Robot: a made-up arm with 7 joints. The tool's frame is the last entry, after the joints.
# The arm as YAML. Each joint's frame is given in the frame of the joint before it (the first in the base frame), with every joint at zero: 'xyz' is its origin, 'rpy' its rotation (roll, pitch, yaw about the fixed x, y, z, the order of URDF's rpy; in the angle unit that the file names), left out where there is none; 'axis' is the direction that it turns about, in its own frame. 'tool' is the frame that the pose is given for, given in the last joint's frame.
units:
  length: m
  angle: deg
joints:
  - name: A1
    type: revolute
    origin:
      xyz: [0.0, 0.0, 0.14]
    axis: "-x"
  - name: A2
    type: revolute
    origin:
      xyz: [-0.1, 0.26, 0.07]
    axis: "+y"
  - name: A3
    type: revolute
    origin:
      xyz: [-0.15, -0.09, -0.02]
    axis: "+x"
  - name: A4
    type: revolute
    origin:
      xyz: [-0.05, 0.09, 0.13]
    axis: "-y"
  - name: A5
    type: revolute
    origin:
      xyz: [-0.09, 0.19, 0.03]
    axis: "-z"
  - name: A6
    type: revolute
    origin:
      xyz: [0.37, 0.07, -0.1]
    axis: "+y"
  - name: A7
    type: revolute
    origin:
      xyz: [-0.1, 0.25, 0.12]
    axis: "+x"
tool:
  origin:
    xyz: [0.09, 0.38, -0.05]
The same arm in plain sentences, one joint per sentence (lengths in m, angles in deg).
The arm has seven revolute joints in a row. What follows holds with every joint at zero, and every direction is one of the base frame's.
The first joint is mounted 0.14 m along +z from the base frame's origin and turns about -x.
The second joint is mounted 0.1 m along -x and 0.26 m along +y and 0.07 m along +z from the first joint and turns about +y.
The third joint is mounted 0.15 m along -x and 0.09 m along -y and 0.02 m along -z from the second joint and turns about +x.
The fourth joint is mounted 0.05 m along -x and 0.09 m along +y and 0.13 m along +z from the third joint and turns about -y.
The fifth joint is mounted 0.09 m along -x and 0.19 m along +y and 0.03 m along +z from the fourth joint and turns about -z.
The sixth joint is mounted 0.37 m along +x and 0.07 m along +y and 0.1 m along -z from the fifth joint and turns about +y.
The seventh joint is mounted 0.1 m along -x and 0.25 m along +y and 0.12 m along +z from the sixth joint and turns about +x.
The tool frame, which is the frame that the pose is given for, is mounted 0.09 m along +x and 0.38 m along +y and 0.05 m along -z from the seventh joint; its axes are parallel to the base frame's.

